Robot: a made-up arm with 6 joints.
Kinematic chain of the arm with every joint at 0, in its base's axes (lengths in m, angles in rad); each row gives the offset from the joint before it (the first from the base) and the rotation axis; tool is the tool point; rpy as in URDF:
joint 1: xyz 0 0 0.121 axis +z
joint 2: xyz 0 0 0 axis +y
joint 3: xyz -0.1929 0 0.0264 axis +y
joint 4: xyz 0.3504 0 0.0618 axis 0.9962 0 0.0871
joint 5: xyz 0 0 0 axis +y
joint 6: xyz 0.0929 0 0.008 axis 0.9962 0 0.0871
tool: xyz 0 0 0 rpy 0 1.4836 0
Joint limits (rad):
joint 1: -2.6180..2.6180
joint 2: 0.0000..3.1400
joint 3: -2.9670..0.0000
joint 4: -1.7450..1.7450
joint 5: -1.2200..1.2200
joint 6: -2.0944..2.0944
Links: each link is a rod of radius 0.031 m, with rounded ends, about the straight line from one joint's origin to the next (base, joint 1, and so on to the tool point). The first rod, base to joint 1, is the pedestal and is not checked.
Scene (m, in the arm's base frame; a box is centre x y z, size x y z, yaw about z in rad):
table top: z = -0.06
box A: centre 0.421 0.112 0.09 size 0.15 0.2 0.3 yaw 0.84
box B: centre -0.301 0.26 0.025 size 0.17 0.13 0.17 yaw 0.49
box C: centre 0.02 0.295 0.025 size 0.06 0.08 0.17 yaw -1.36
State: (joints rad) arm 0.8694 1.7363 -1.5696 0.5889 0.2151 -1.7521
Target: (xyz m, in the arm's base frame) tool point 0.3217 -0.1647 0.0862
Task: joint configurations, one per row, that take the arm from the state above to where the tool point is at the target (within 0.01 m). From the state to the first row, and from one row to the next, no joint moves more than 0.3 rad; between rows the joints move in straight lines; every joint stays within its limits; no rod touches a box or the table.
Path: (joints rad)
1: 0.6871 1.4594 -1.6067 0.5526 0.1624 -1.7215
2: 0.5047 1.1825 -1.6438 0.5163 0.1098 -1.6909
3: 0.3224 0.9056 -1.6808 0.4799 0.0571 -1.6604
4: 0.1400 0.6287 -1.7179 0.4436 0.0044 -1.6298
5: -0.0248 0.8156 -1.4777 0.4318 0.1227 -1.6604
6: -0.1895 1.0024 -1.2374 0.4201 0.2409 -1.6909
7: -0.3543 1.1893 -0.9972 0.4083 0.3591 -1.7215
8: -0.5191 1.3761 -0.7569 0.3965 0.4774 -1.7521

